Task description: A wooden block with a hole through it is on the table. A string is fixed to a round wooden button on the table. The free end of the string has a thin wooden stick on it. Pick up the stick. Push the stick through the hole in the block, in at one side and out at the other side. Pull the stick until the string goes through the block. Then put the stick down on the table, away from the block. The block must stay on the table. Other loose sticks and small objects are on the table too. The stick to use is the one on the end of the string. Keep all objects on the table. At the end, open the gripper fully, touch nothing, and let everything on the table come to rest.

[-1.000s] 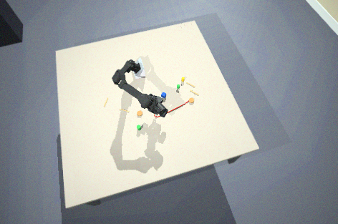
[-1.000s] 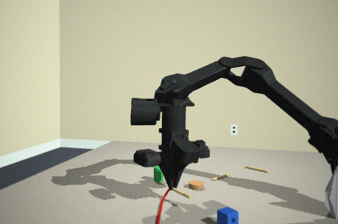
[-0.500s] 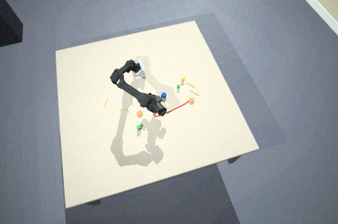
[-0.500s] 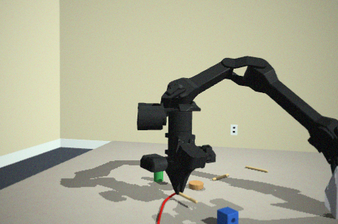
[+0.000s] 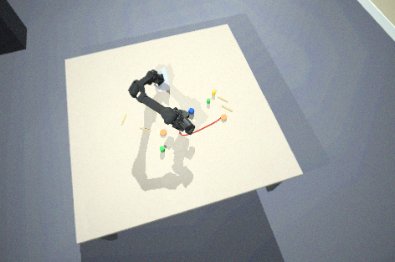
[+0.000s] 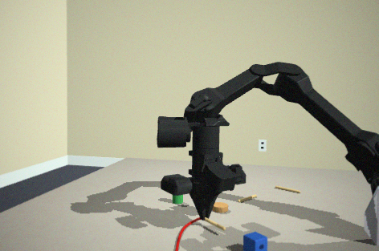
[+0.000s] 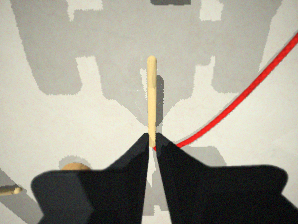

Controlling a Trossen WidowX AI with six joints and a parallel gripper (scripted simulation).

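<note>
Right now the blue block is 11 cm behind my gripper tip and 11 cm to the left of it. Round my gripper tip: wooden disc (2 cm behind, 11 cm to the right, 1 cm below); then thin wooden stick (1 cm behind, 1 cm to the left); then green cylinder (15 cm behind, 24 cm to the left).
</note>
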